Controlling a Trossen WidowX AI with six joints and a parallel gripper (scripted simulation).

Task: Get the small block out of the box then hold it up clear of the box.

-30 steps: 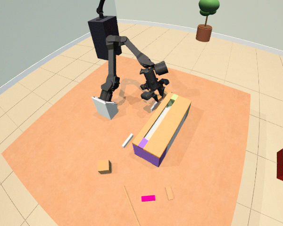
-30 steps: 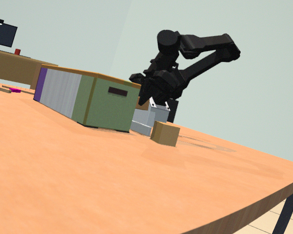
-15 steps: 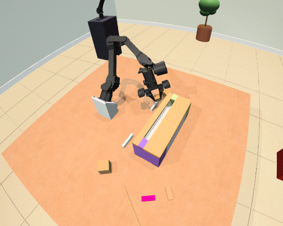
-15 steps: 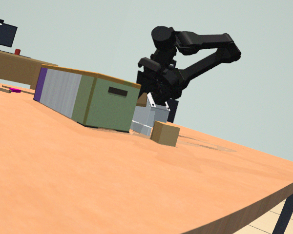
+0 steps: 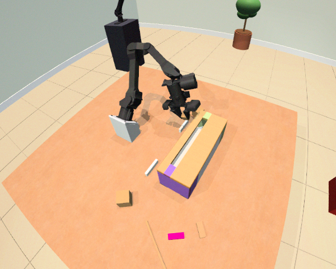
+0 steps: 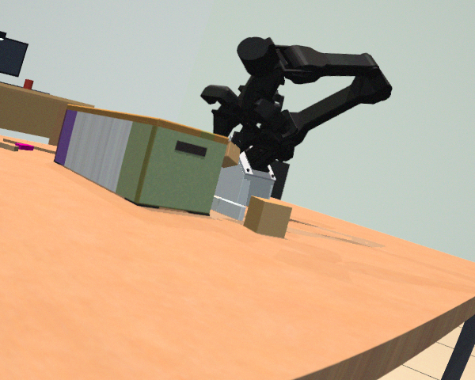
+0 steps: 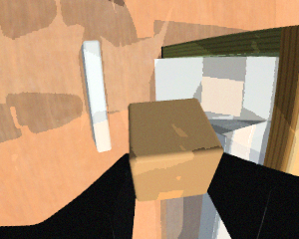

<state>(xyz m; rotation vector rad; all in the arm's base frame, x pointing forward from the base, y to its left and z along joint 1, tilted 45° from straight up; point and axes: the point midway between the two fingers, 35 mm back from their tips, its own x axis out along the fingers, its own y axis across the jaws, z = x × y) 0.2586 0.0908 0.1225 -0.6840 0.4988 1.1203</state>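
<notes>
My gripper tip is 10 mm to the right of the tan block and 10 mm below it. Round my gripper tip: long box 130 mm to the right, 80 mm ahead, 30 mm below; thin stick 550 mm to the right, 150 mm ahead, 90 mm below.
</notes>
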